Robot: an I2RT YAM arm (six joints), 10 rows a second.
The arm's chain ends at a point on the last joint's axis. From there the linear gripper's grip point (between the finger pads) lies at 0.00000 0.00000 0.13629 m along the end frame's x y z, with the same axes.
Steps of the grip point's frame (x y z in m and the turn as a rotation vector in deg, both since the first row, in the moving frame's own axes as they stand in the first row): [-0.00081, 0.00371, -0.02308, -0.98, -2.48, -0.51]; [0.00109, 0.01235, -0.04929, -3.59, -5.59, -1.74]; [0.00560, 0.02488, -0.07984, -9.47, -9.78, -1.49]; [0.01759, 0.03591, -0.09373, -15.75, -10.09, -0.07]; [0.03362, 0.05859, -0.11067, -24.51, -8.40, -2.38]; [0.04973, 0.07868, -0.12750, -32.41, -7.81, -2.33]
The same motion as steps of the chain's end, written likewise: [0.00508, 0.00135, -0.02293, -0.98, -2.48, -0.51]; [0.01423, 0.00363, -0.04837, -3.59, -5.59, -1.74]; [0.02835, 0.00227, -0.07601, -9.47, -9.78, -1.49]; [0.04114, -0.00091, -0.08653, -15.75, -10.09, -0.07]; [0.05173, 0.00186, -0.09697, -24.51, -8.40, -2.38]; [0.06575, 0.00552, -0.10508, -32.41, -7.81, -2.33]
